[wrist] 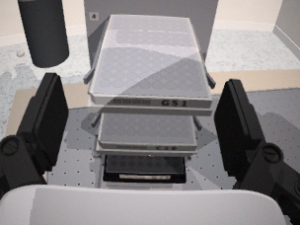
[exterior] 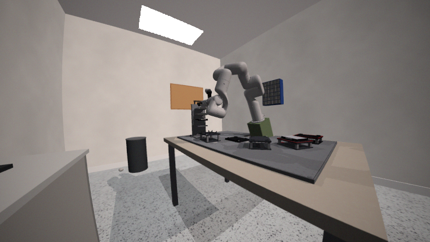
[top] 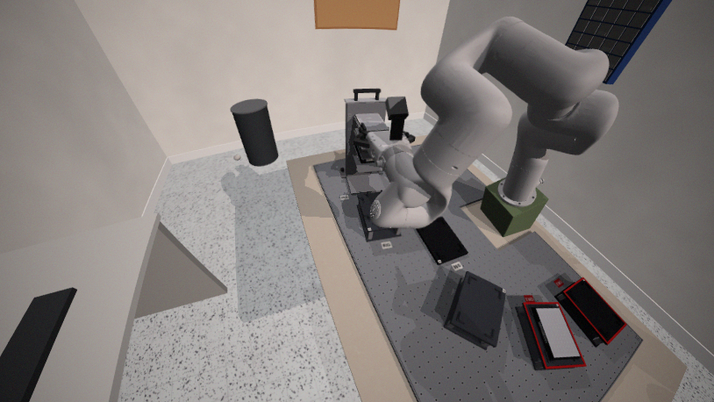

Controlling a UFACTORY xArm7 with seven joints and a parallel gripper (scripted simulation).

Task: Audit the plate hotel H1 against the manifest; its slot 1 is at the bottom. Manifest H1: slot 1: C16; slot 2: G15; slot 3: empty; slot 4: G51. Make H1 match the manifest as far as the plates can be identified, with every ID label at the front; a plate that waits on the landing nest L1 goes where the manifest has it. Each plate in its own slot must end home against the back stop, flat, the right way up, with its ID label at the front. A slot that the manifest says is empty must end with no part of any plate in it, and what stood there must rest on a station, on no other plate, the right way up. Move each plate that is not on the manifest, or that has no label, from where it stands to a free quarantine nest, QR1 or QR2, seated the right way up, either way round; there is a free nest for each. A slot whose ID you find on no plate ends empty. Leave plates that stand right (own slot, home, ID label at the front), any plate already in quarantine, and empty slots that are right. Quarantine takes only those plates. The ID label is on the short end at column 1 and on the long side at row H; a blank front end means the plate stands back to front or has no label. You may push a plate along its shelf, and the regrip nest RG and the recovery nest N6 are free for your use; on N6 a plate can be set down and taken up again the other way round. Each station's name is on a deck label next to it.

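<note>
The dark plate is 140 mm below my hand, 90 mm to the right of it and 10 mm behind it. From my hand the other things lie so: red-framed nest (590 mm to the left, 540 mm behind, 270 mm below); RG label (300 mm below, 200 mm to the left); H1 deck label (300 mm below, 90 mm ahead, 40 mm to the right).
</note>
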